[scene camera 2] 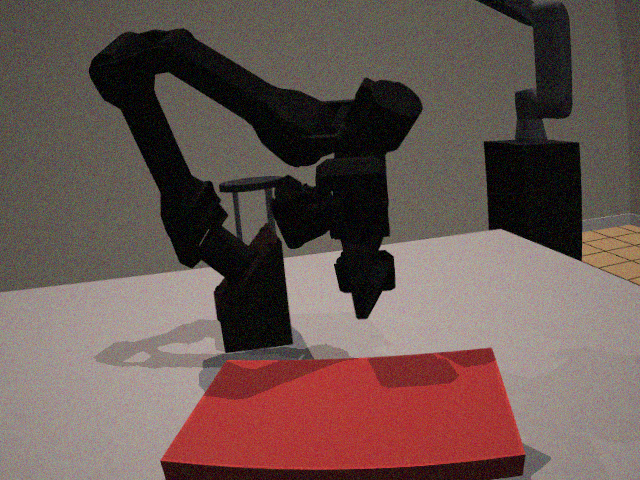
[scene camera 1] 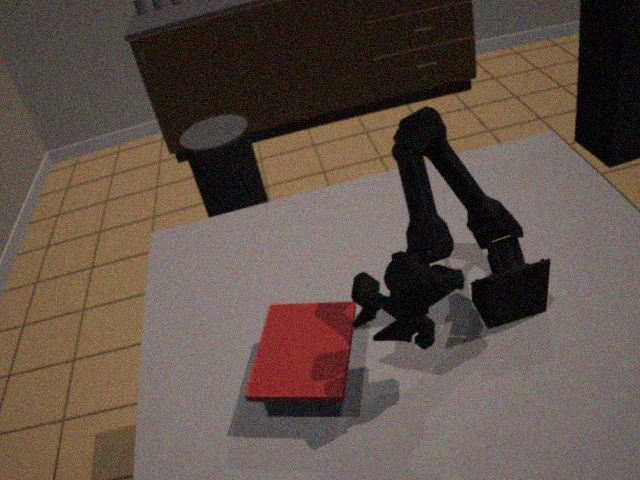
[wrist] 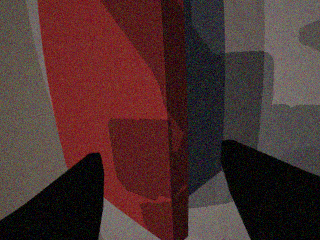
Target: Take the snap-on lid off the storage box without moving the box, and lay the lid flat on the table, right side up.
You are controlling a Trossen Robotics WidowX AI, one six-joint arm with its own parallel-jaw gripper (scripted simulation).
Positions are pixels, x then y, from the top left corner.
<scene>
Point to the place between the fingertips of the gripper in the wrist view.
At 162, 157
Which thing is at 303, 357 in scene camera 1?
A lid.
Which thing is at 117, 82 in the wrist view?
A lid.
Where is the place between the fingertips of the gripper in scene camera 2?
359, 304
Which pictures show the lid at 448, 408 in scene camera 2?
Scene camera 2, scene camera 1 and the wrist view: all of them.
</scene>
